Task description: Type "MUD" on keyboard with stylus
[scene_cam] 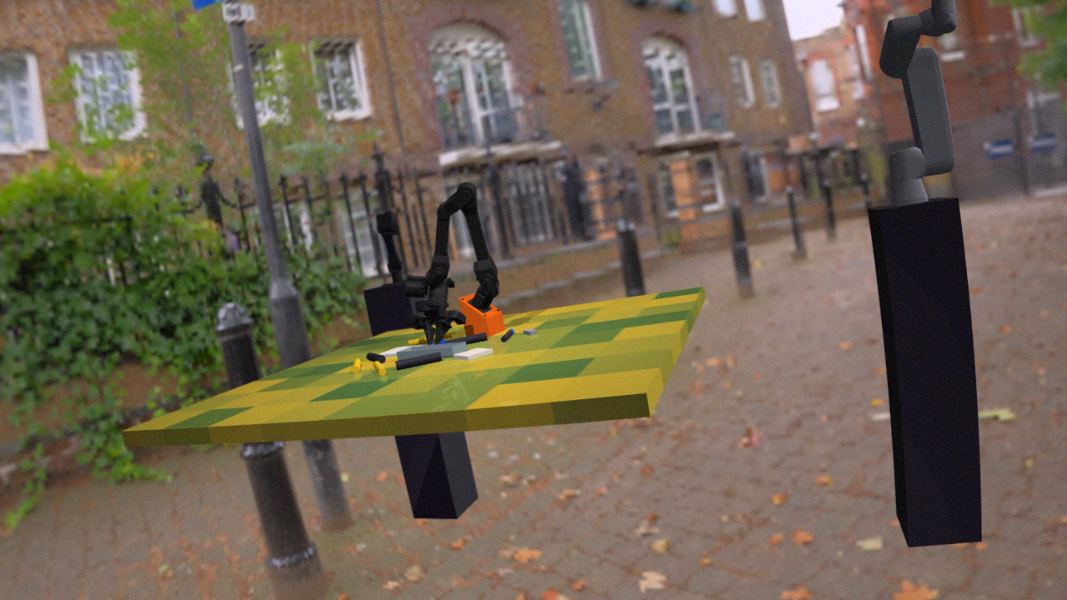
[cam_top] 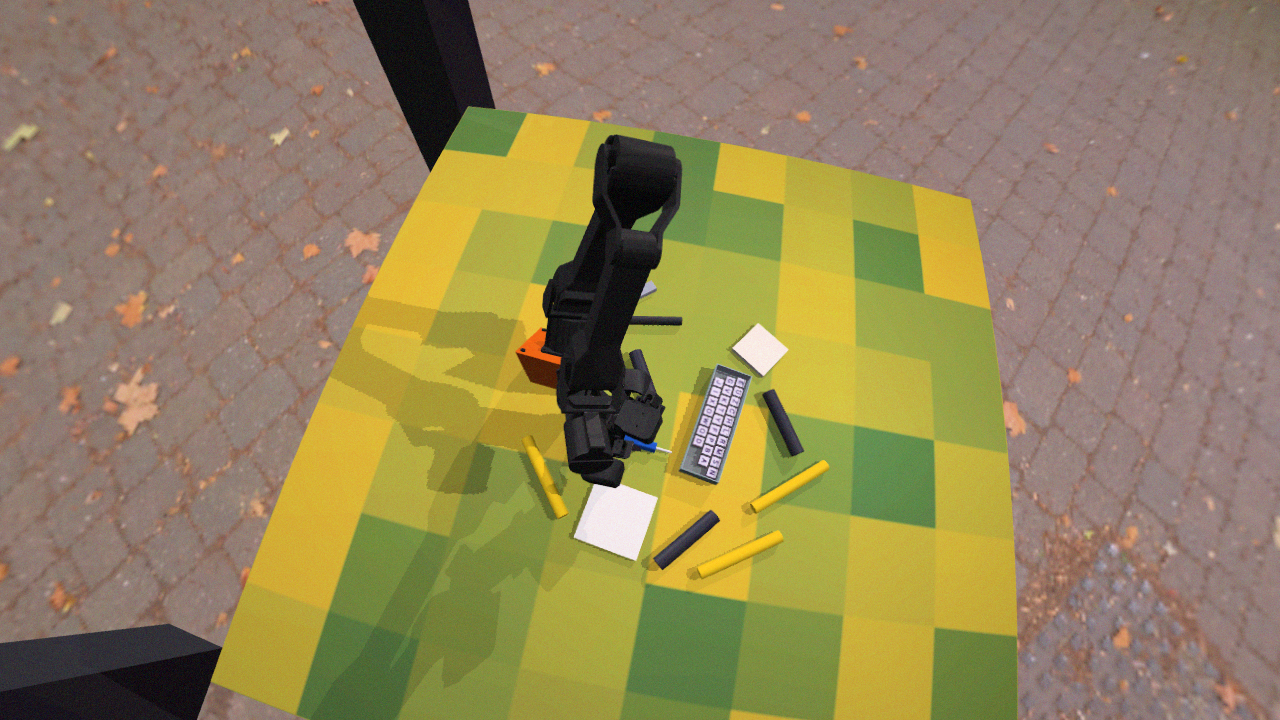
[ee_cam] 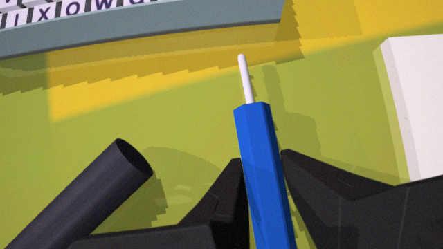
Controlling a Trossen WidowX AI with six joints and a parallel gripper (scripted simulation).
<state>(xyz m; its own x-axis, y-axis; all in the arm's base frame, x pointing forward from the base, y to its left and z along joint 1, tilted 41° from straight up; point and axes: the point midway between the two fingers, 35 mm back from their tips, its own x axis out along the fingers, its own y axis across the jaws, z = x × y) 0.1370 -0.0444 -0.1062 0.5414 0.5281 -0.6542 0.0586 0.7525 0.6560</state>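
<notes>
The m key lies 13 cm ahead of my gripper tip, 1 cm to the left of it and 1 cm above it. Round my gripper tip: white pad (1 cm behind, 13 cm to the right); blue stylus (1 cm ahead); D key (9 cm ahead, 2 cm to the left, 1 cm above).
</notes>
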